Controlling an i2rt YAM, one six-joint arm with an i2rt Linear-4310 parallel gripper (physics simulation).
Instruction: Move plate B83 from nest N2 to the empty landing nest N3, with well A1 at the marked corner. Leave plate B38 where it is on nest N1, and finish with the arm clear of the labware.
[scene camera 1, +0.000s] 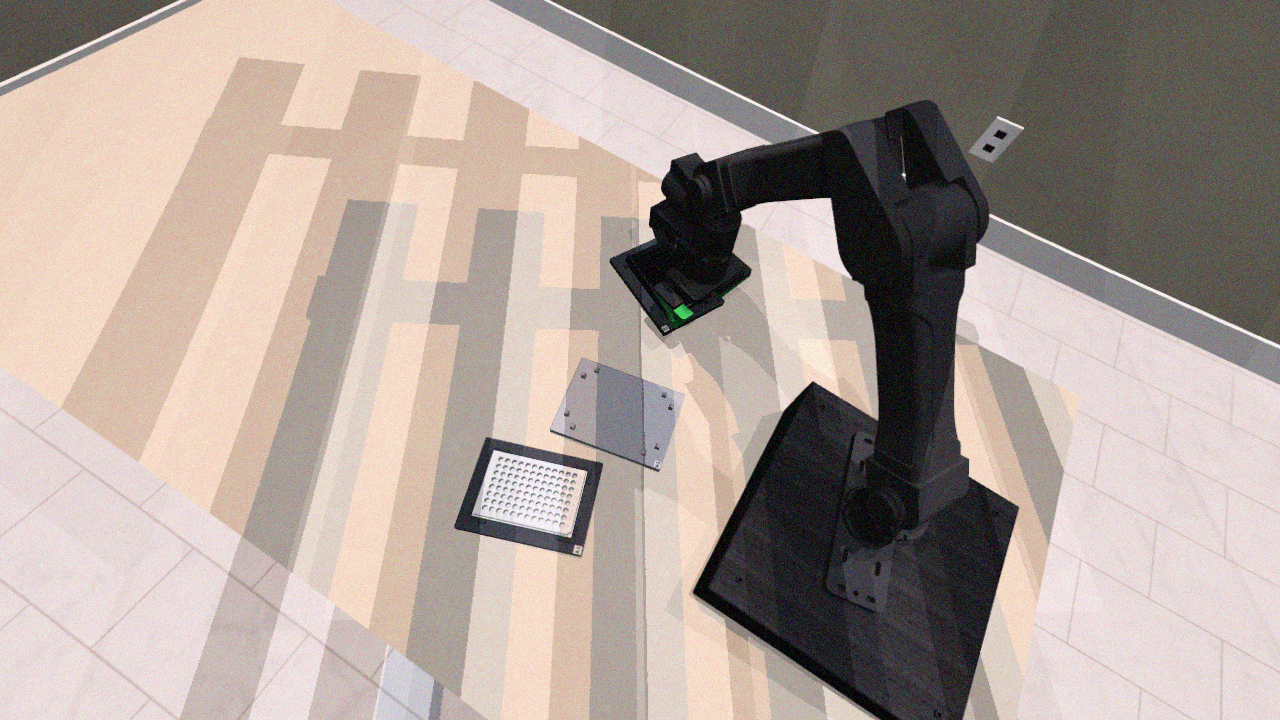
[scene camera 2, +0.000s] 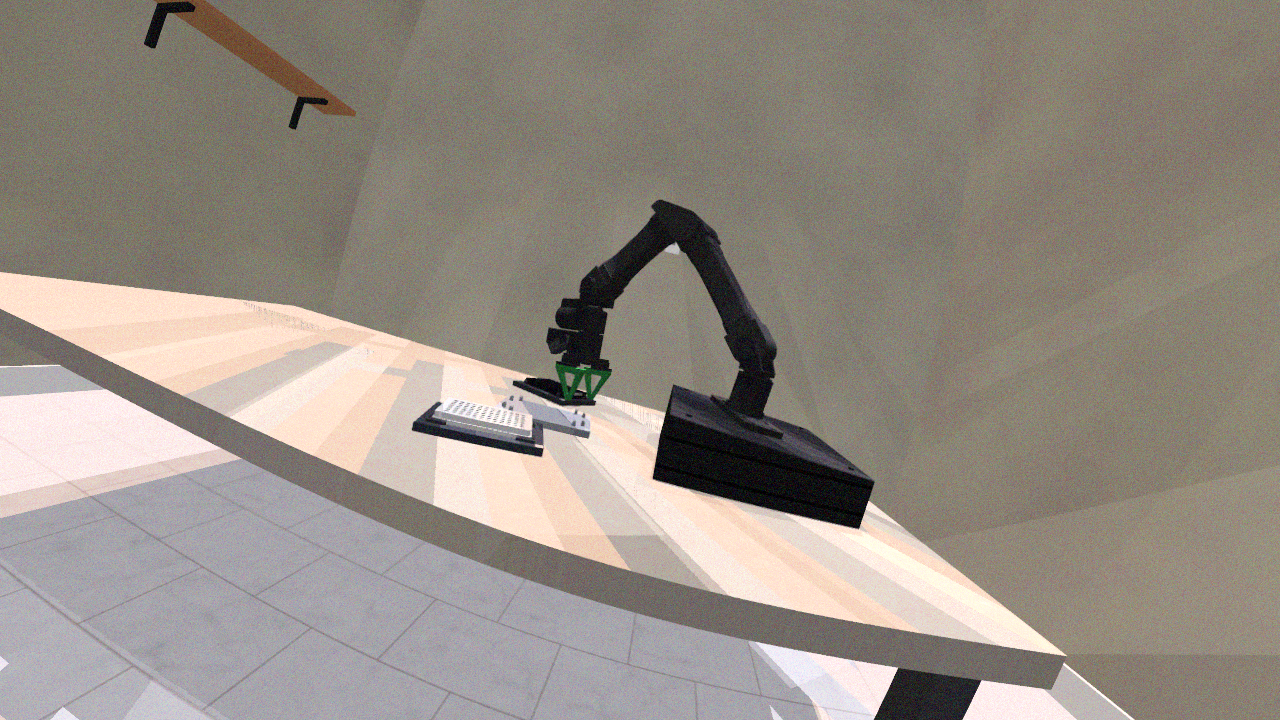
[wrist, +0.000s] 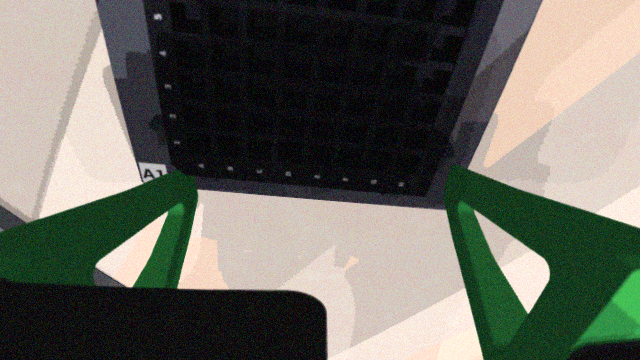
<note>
I see my gripper (scene camera 1: 695, 310).
My gripper also shows in scene camera 2 (scene camera 2: 579, 399) and in the wrist view (wrist: 320, 180).
</note>
